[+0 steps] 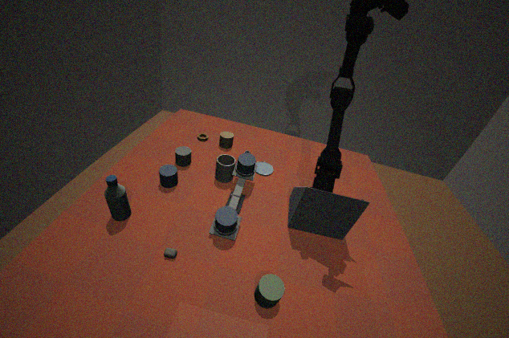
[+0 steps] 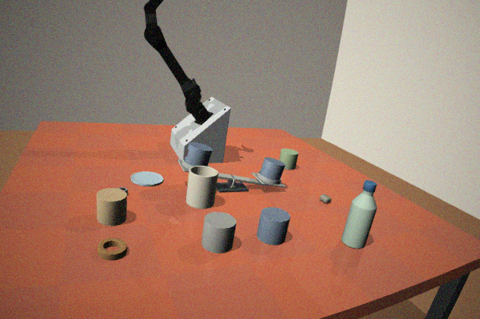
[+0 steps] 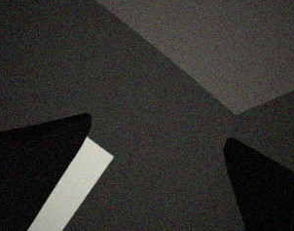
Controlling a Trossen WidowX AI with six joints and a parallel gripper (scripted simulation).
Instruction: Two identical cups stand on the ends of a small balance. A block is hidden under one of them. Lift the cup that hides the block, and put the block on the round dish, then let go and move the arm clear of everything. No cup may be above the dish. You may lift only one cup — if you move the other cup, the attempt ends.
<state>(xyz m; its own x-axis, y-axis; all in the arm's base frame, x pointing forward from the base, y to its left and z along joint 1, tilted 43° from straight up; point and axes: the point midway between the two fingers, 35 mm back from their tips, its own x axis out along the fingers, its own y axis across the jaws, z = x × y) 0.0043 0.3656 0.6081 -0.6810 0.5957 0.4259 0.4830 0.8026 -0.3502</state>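
Now: gripper tip 82 cm above the small grey block, 41 cm short of it and 25 cm to the right of it. Also, from my gripper tip: beige open cup 82 cm below, 46 cm ahead, 2 cm to the right; then pale blue round dish 86 cm below, 29 cm ahead, 12 cm to the right; then green cylinder 83 cm below, 46 cm to the left, 25 cm ahead.
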